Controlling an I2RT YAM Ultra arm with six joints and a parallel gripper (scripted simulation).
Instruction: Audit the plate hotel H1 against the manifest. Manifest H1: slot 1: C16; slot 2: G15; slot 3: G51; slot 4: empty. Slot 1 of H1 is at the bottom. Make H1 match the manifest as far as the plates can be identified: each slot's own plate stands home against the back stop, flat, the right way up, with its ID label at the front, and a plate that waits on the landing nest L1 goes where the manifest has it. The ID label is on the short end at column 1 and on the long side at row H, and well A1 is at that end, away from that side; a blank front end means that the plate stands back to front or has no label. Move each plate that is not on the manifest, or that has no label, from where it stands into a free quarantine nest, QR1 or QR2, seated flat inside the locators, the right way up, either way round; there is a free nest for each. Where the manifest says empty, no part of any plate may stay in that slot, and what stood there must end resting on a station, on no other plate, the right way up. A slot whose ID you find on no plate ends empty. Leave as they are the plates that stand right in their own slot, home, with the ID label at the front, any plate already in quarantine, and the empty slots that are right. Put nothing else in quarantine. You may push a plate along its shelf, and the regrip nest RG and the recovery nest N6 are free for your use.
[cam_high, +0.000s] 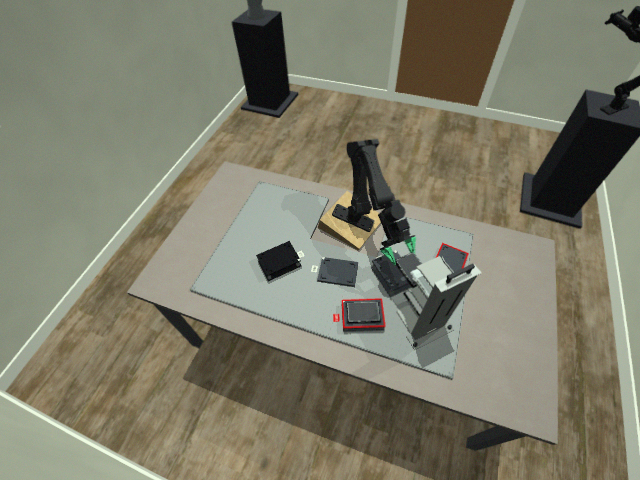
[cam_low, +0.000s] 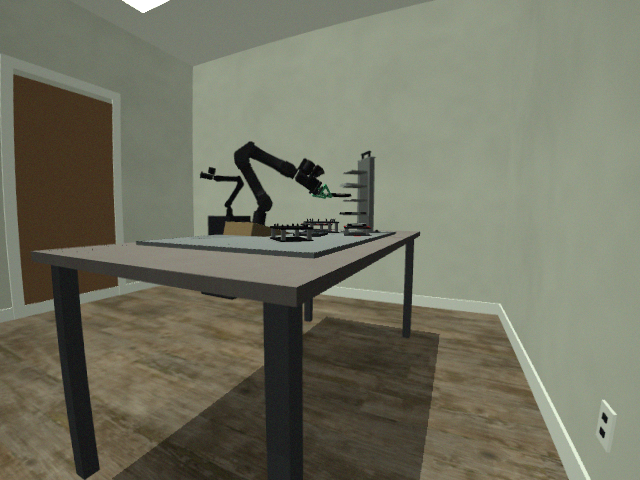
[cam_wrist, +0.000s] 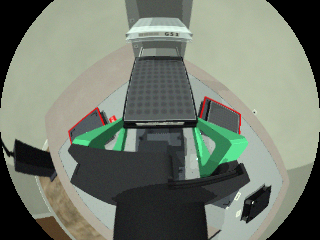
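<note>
The pale plate labelled G51 is 100 mm ahead of my hand, 110 mm to the left of it and 70 mm above it.
</note>
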